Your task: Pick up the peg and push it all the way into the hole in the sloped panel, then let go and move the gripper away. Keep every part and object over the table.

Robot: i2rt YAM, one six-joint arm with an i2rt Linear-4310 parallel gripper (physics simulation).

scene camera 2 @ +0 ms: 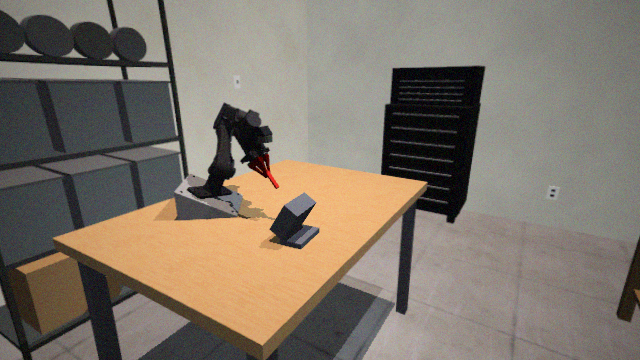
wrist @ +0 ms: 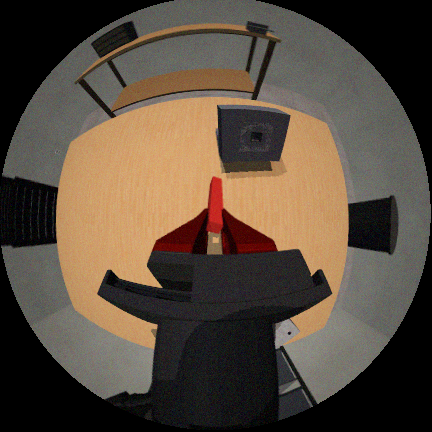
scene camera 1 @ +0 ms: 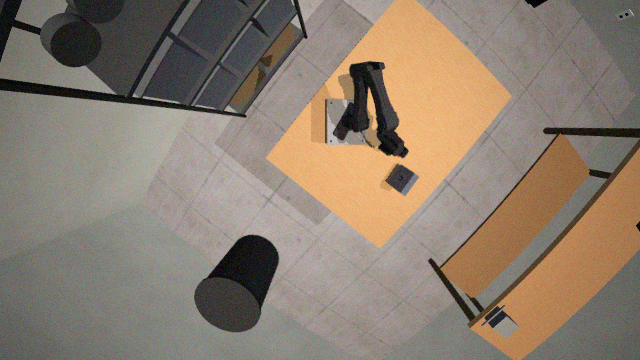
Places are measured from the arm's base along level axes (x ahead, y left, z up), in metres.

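Pixels of known places: gripper, fingertip midpoint: (scene camera 2: 268,176) (wrist: 214,213); arm's base, origin of the base link: (scene camera 2: 210,192) (scene camera 1: 346,121).
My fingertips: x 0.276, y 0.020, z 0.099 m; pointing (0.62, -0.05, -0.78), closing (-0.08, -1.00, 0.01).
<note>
Ahead of a thing's pixels: the offset from my fingertips to its top centre. "pt": to the spot under its first point. Level surfaces: height alone.
My gripper (scene camera 1: 399,155) (scene camera 2: 267,171) (wrist: 214,213) has dark red fingers shut on the red peg {0.002 m right, 0.015 m ahead, 0.028 m up} (scene camera 2: 274,182) (wrist: 215,195), a straight square bar. The peg points forward beyond the fingertips and is held above the table {0.161 m down} (scene camera 1: 465,90) (scene camera 2: 200,280) (wrist: 125,165), apart from the panel. The dark grey sloped panel {0.088 m right, 0.166 m ahead, 0.024 m down} (scene camera 1: 398,176) (scene camera 2: 302,204) (wrist: 235,135) stands on its base {pt 0.100 m right, 0.209 m ahead, 0.144 m down} (scene camera 2: 304,236). Its small square hole {pt 0.087 m right, 0.147 m ahead, 0.084 m down} (scene camera 1: 401,178) (wrist: 256,136) faces the wrist camera. In the wrist view the panel is ahead and a little right of the peg tip. The hole does not show in scene camera 2.
The arm's light grey mounting block (scene camera 1: 330,125) (scene camera 2: 197,206) (wrist: 286,332) is behind the gripper. The panel stands near a table edge. Off the table are a shelf rack (scene camera 2: 175,105), a black drawer cabinet (scene camera 2: 432,135), a dark bin (scene camera 1: 250,265) (wrist: 372,225) and a workbench (scene camera 1: 565,250) (wrist: 185,80).
</note>
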